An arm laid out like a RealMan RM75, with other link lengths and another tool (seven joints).
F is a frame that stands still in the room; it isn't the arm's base.
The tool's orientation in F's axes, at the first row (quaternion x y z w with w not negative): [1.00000 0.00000 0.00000 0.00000]
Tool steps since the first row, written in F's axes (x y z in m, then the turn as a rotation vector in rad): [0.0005 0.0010 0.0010 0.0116 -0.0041 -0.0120]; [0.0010 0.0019 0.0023 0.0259 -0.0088 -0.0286]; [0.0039 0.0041 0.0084 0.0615 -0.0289 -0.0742]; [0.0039 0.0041 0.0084 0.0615 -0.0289 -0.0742]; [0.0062 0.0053 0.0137 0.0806 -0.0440 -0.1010]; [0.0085 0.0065 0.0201 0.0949 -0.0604 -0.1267]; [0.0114 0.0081 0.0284 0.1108 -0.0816 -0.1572]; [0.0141 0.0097 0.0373 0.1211 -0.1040 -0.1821]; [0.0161 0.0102 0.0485 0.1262 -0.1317 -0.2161]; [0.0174 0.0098 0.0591 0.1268 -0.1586 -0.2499]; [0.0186 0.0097 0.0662 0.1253 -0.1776 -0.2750]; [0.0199 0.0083 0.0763 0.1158 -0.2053 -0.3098]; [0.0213 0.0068 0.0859 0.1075 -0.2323 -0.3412]
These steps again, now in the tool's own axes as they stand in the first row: [0.0005 -0.0010 -0.0010 0.0116 0.0041 0.0120]; [0.0010 -0.0019 -0.0023 0.0259 0.0088 0.0286]; [0.0039 -0.0041 -0.0084 0.0615 0.0289 0.0742]; [0.0039 -0.0041 -0.0084 0.0615 0.0289 0.0742]; [0.0062 -0.0053 -0.0137 0.0806 0.0440 0.1010]; [0.0085 -0.0065 -0.0201 0.0949 0.0604 0.1267]; [0.0114 -0.0081 -0.0284 0.1108 0.0816 0.1572]; [0.0141 -0.0097 -0.0373 0.1211 0.1040 0.1821]; [0.0161 -0.0102 -0.0485 0.1262 0.1317 0.2161]; [0.0174 -0.0098 -0.0591 0.1268 0.1586 0.2499]; [0.0186 -0.0097 -0.0662 0.1253 0.1776 0.2750]; [0.0199 -0.0083 -0.0763 0.1158 0.2053 0.3098]; [0.0213 -0.0068 -0.0859 0.1075 0.2323 0.3412]
